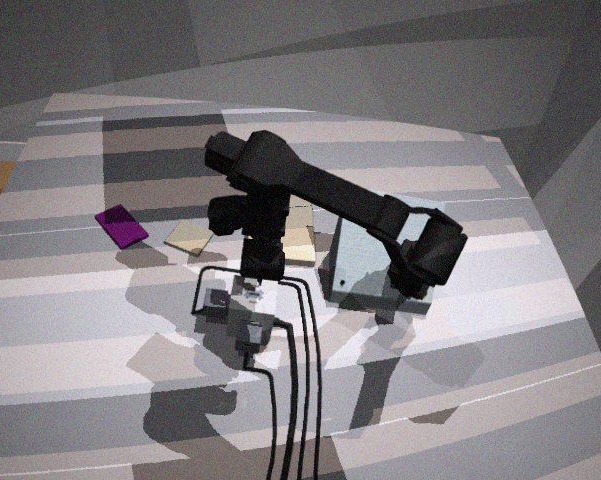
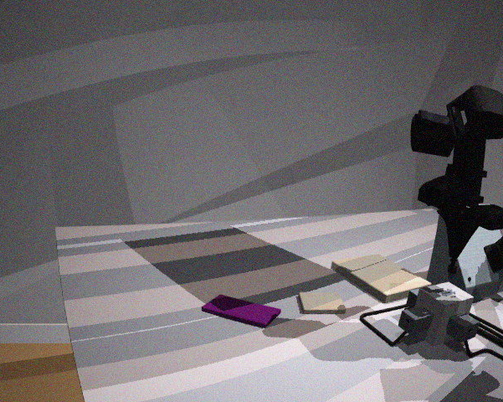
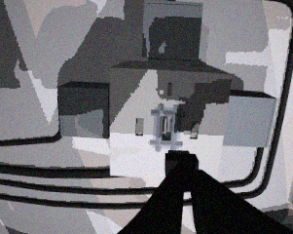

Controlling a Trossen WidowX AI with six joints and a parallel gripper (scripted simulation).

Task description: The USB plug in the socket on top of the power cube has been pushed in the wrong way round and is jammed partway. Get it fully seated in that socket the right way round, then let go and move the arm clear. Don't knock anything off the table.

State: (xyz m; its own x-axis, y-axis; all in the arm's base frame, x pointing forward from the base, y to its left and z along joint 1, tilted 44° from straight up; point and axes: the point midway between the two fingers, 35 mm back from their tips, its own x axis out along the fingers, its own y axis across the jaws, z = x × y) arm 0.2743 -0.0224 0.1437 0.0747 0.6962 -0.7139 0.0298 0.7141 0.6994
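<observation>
The dark USB plug lies 2 cm below my gripper tip. The rest, counted from my gripper tip: tan tile: 13 cm ahead, 19 cm to the right, 13 cm below; purple card: 27 cm ahead, 20 cm to the right, 13 cm below; tan board: 5 cm behind, 24 cm to the right, 13 cm below.
</observation>
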